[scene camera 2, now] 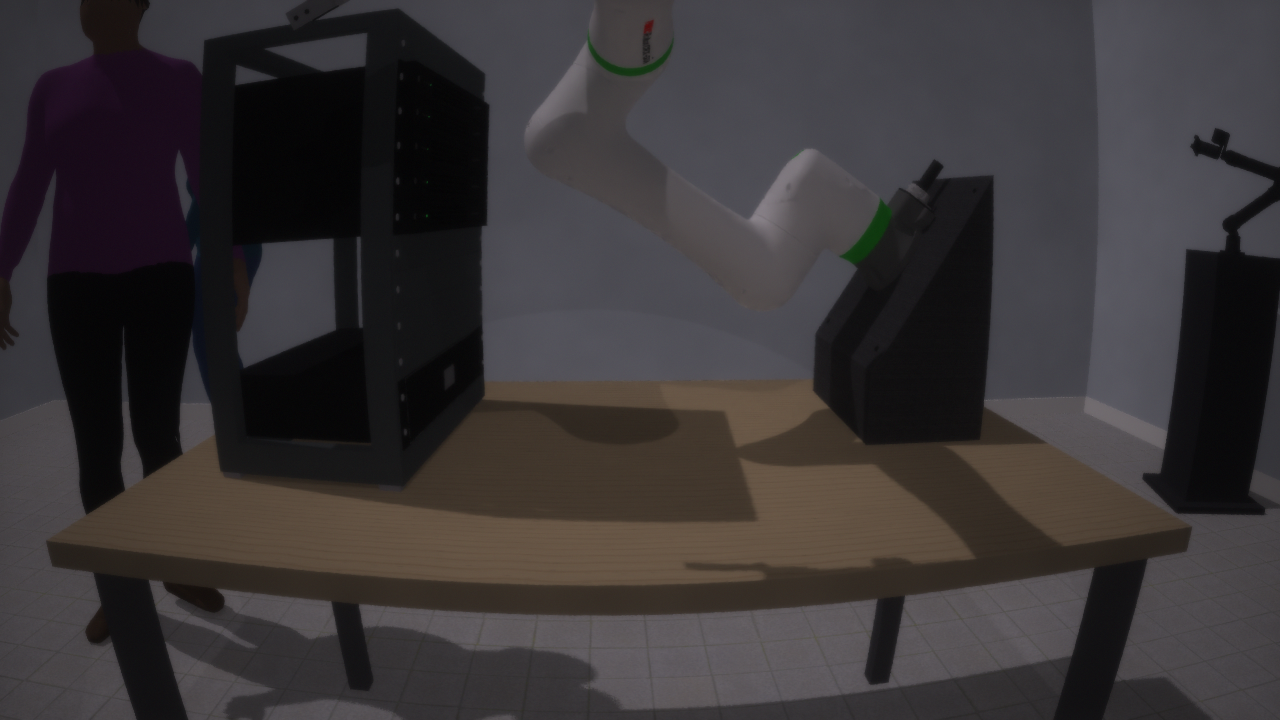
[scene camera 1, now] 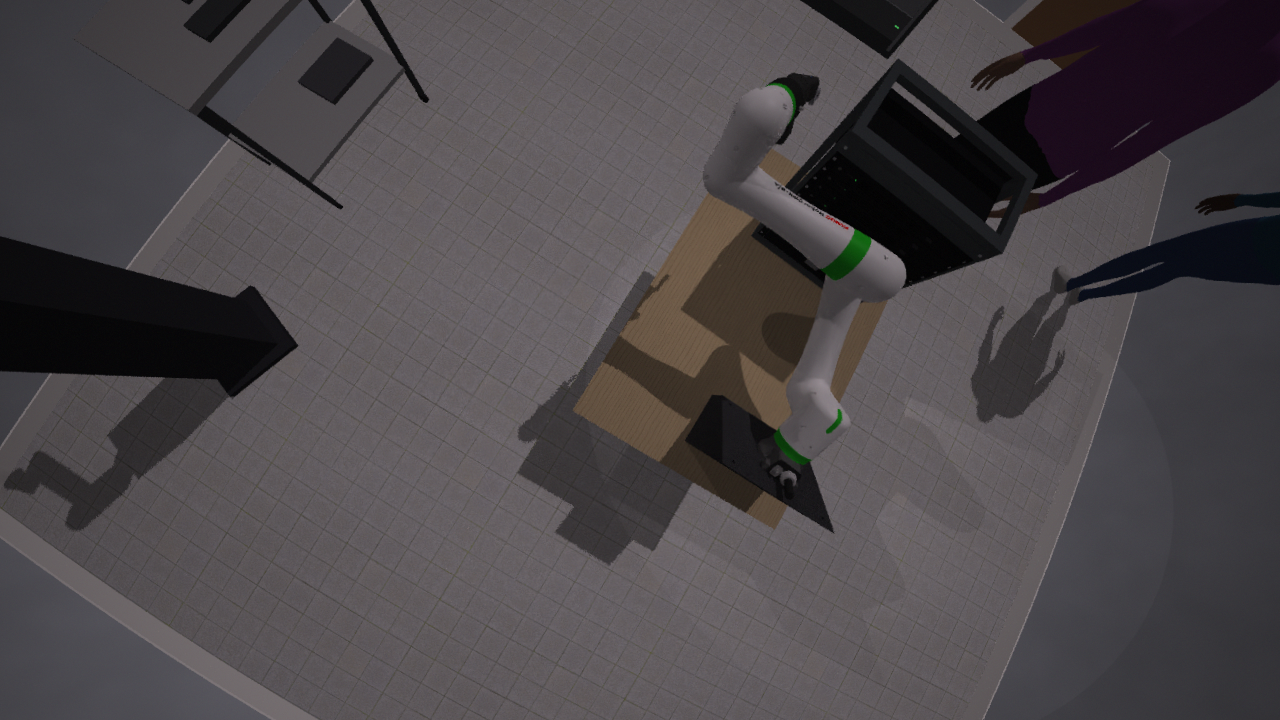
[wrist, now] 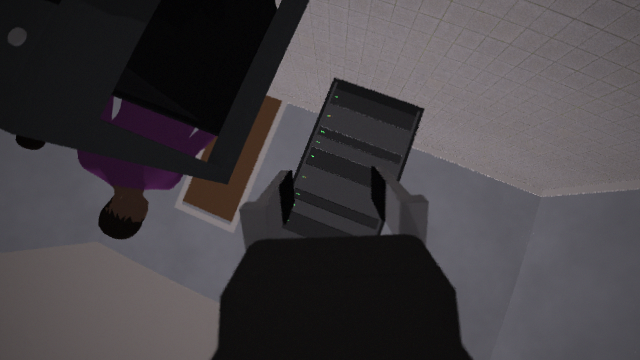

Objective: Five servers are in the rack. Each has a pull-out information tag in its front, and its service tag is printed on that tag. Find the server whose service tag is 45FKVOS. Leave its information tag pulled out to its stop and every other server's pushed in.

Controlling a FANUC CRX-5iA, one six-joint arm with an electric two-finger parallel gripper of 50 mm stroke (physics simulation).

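Where they show: gripper, between the fingertips: (scene camera 2: 300,16) (wrist: 332,184); arm's base, origin of its link: (scene camera 2: 896,256) (scene camera 1: 776,460).
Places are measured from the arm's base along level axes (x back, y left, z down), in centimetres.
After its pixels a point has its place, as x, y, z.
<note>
The rack (scene camera 1: 1011,223) {-81.5, 15.2, -32.9} (scene camera 2: 383,268) {-60.8, 60.5, -0.3} (wrist: 250,95) {-84.5, 66.0, -19.4} stands at one end of the table. The stacked servers (scene camera 2: 438,152) {-62.1, 45.2, -15.2} fill its upper part, with small green lights; their fronts are dark. No information tag can be made out and no service tag can be read. My gripper (scene camera 1: 812,89) {-62.3, 76.0, -29.1} (scene camera 2: 313,10) {-62.3, 76.0, -29.1} (wrist: 332,184) {-62.3, 76.0, -29.1} is open and empty. In the second scene view its fingertips show at the top edge, in line with the rack's top. In the wrist view its fingers point past the rack, towards a far cabinet. Much of the rack's front is hidden by my arm in the first scene view.
The wooden table (scene camera 1: 626,420) {26.9, 36.9, 27.6} (scene camera 2: 581,555) {-32.6, 69.6, 27.6} carries the rack and my arm's black stand (scene camera 2: 930,358) {5.1, 19.8, 14.3}. A person in purple (scene camera 1: 1118,80) (scene camera 2: 116,152) stands close behind the rack, another in blue (scene camera 1: 1199,250) nearby. A server cabinet (wrist: 365,120) and a black pedestal (scene camera 1: 134,331) (scene camera 2: 1217,376) stand apart.
</note>
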